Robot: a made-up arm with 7 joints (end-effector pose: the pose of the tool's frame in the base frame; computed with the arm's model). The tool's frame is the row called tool.
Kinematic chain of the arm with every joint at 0, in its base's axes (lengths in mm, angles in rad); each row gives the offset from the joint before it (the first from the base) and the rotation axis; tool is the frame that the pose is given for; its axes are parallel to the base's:
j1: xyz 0.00 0.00 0.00 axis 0 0.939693 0.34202
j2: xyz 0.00 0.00 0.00 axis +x
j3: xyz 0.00 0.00 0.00 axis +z
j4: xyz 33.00 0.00 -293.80 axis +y
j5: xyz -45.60 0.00 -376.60 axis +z
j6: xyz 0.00 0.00 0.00 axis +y
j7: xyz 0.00 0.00 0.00 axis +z
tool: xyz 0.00 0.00 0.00
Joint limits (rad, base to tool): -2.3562..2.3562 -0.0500..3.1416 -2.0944..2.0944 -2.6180..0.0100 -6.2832..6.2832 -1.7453..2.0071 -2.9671..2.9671
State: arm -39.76 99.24 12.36 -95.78 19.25 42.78 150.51
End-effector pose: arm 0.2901 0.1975 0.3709 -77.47 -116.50 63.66
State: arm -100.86 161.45 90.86 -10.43 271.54 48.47 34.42
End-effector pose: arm -0.5508 0.3888 0.0282 -31.23 60.02 -152.91
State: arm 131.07 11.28 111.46 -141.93 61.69 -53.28 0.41
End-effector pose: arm 0.0214 0.2131 0.2132 64.65 -74.68 -70.82
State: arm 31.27 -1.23 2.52 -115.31 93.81 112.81 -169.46
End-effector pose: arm 0.2481 0.0749 -0.3428 -25.66 -125.23 -122.57
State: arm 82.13 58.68 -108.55 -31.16 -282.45 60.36 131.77
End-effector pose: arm -0.6137 0.2526 0.0662 148.79 58.36 26.62
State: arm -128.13 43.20 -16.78 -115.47 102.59 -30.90 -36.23
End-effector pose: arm -0.0719 -0.1780 0.3837 69.62 107.18 43.21
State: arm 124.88 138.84 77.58 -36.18 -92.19 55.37 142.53
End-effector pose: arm 0.3737 0.5262 -0.1467 74.61 -81.27 -54.95
